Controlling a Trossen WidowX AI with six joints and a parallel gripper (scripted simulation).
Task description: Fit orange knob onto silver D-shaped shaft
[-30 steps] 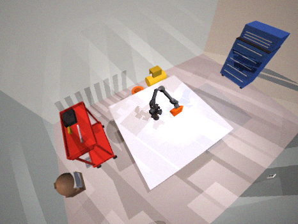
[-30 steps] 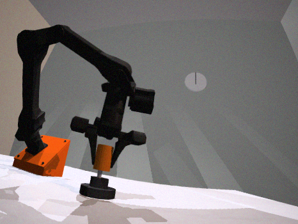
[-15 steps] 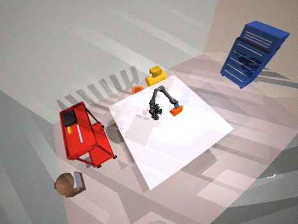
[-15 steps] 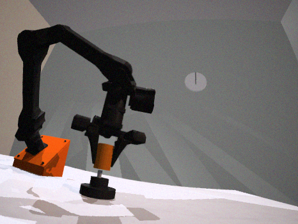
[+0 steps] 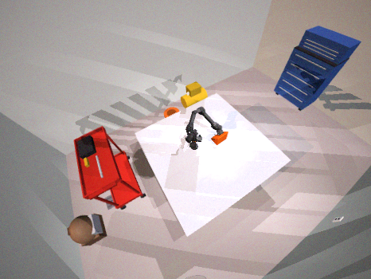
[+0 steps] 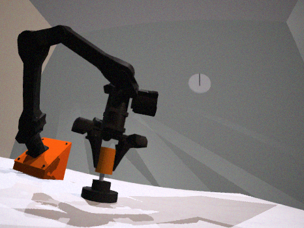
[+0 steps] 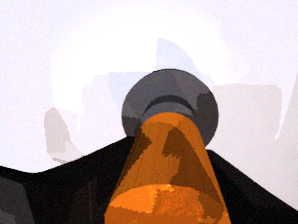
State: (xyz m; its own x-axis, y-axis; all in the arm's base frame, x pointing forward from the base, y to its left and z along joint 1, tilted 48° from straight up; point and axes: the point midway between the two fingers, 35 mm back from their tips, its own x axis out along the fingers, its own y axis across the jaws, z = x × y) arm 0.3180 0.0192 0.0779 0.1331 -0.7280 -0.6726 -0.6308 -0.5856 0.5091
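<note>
Right now my gripper tip is 30 mm below the orange knob. Also, from my gripper tip: round black pedestal: 40 mm below.
</note>
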